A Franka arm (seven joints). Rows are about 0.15 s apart.
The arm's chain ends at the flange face. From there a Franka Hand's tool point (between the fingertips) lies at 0.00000 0.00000 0.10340 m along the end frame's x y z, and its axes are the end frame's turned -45 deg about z.
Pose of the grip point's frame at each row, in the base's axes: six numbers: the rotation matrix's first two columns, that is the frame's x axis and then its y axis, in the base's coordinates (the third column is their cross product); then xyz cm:
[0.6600 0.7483 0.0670 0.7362 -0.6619 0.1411 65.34 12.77 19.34]
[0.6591 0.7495 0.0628 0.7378 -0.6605 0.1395 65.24 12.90 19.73]
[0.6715 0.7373 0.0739 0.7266 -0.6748 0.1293 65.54 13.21 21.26]
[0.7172 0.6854 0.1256 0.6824 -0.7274 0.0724 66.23 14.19 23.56]
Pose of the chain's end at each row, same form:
[0.9873 0.0611 0.1471 0.0539 -0.9972 0.0524 63.79 13.22 29.55]
[0.9878 0.0629 0.1430 0.0556 -0.9970 0.0542 63.73 13.37 29.95]
[0.9886 0.0442 0.1437 0.0390 -0.9985 0.0392 64.04 13.55 31.48]
[0.9897 -0.0297 0.1400 -0.0246 -0.9990 -0.0376 64.77 13.84 33.79]

